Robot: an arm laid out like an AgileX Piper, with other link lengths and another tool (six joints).
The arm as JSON. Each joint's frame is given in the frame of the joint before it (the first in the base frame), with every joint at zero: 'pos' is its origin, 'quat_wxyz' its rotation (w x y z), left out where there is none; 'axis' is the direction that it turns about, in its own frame. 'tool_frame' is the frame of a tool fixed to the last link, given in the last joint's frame.
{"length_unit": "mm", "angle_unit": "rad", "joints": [
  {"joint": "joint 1", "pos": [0.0, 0.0, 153.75], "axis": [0.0, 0.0, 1.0]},
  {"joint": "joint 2", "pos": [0.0, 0.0, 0.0], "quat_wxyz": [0.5, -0.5, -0.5, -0.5], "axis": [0.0, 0.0, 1.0]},
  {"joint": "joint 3", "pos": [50.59, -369.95, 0.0], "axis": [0.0, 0.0, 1.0]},
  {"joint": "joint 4", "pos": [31.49, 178.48, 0.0], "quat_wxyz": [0.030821, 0.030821, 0.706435, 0.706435], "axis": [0.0, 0.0, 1.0]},
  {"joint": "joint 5", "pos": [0.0, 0.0, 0.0], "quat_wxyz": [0.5, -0.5, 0.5, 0.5], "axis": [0.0, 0.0, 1.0]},
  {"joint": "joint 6", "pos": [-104.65, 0.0, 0.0], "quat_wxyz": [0.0, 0.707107, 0.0, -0.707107], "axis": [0.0, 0.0, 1.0]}
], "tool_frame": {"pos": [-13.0, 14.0, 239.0], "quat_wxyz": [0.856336, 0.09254, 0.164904, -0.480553]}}
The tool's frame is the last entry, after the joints.
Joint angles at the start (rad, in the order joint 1, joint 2, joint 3, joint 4, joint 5, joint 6): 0.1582, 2.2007, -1.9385, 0.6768, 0.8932, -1.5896
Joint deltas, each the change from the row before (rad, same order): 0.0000, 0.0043, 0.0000, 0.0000, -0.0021, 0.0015; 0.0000, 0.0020, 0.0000, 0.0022, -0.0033, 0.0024; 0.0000, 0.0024, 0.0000, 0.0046, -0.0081, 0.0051; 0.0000, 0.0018, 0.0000, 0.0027, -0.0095, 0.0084; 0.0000, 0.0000, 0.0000, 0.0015, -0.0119, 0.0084; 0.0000, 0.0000, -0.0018, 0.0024, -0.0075, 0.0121; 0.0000, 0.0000, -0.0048, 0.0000, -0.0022, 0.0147; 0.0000, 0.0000, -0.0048, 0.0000, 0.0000, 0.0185; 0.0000, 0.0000, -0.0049, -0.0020, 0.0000, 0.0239; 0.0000, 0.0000, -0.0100, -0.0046, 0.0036, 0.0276; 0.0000, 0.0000, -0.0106, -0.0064, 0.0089, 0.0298; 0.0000, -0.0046, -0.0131, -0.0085, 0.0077, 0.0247
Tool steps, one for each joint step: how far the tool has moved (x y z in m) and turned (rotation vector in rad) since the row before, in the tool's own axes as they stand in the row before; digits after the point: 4 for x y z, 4 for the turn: -0.0021, 0.0006, 0.0012, -0.0011, -0.0021, 0.0034; -0.0001, 0.0006, 0.0009, -0.0027, 0.0017, 0.0040; 0.0009, 0.0016, 0.0016, -0.0072, 0.0054, 0.0070; 0.0011, 0.0023, 0.0014, -0.0099, 0.0053, 0.0079; 0.0023, 0.0031, 0.0011, -0.0123, 0.0072, 0.0052; 0.0025, 0.0019, 0.0009, -0.0105, 0.0069, 0.0096; 0.0024, 0.0011, 0.0005, -0.0082, 0.0049, 0.0101; 0.0020, 0.0004, 0.0003, -0.0078, 0.0037, 0.0143; 0.0017, 0.0006, 0.0001, -0.0101, 0.0026, 0.0178; 0.0027, 0.0006, -0.0001, -0.0100, 0.0030, 0.0173; 0.0017, -0.0005, -0.0007, -0.0074, -0.0008, 0.0192; 0.0051, 0.0003, -0.0017, -0.0080, 0.0045, 0.0084
